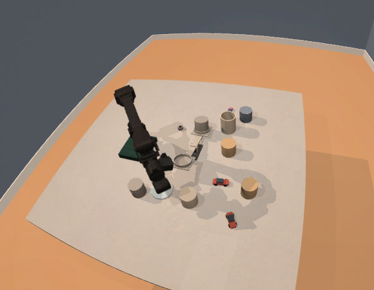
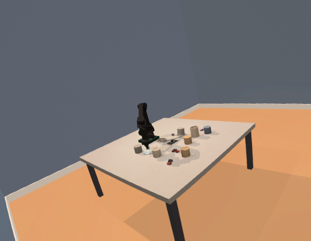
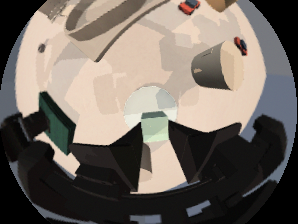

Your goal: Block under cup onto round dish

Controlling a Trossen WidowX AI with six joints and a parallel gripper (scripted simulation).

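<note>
Now: gripper tip 4 cm above the round dish. From my gripper tip the other things lie so: beige cylinder 14 cm ahead; then balance 25 cm to the left, 7 cm ahead, 2 cm below; then balance beam 25 cm to the left, 6 cm ahead.
</note>
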